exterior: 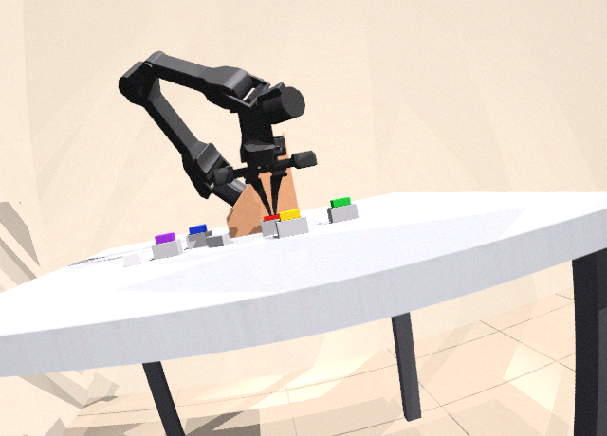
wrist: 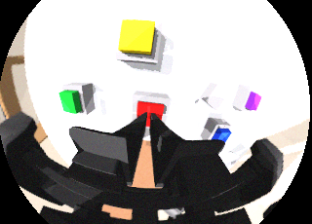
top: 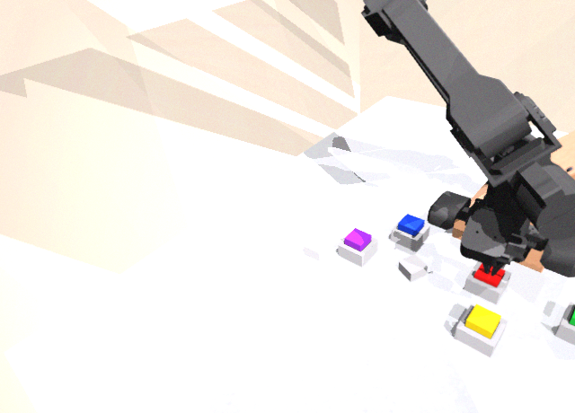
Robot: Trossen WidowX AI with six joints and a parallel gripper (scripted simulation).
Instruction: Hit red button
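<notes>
My gripper tip is now 1 cm above the red button. Round my gripper tip: green button: 12 cm to the left, 1 cm behind; then yellow button: 8 cm ahead, 3 cm to the left; then blue button: 15 cm to the right, 2 cm behind.
</notes>
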